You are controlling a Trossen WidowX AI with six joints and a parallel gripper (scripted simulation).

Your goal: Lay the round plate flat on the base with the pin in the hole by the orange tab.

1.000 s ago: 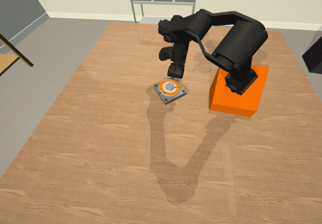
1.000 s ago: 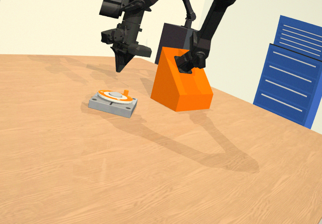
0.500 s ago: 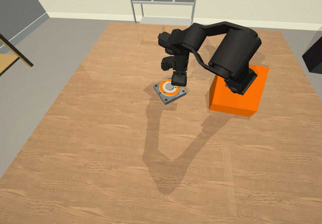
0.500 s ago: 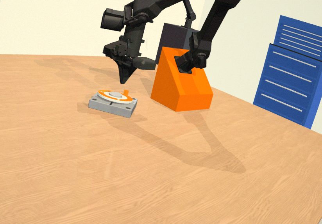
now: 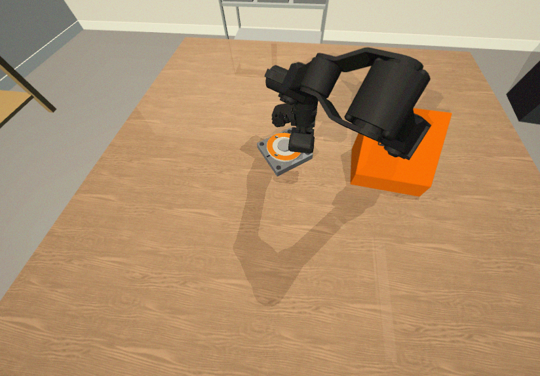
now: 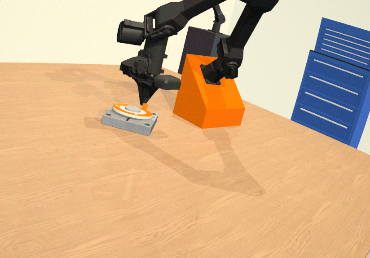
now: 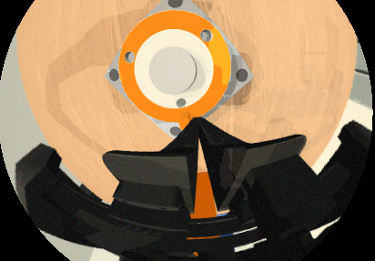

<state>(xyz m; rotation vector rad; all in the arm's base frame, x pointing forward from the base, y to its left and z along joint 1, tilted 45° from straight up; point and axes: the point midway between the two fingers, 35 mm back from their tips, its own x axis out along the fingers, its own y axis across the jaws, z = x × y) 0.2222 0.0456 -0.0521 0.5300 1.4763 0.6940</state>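
The square grey base is 50 mm ahead of my gripper tip, 20 mm to the left of it and 20 mm below it.
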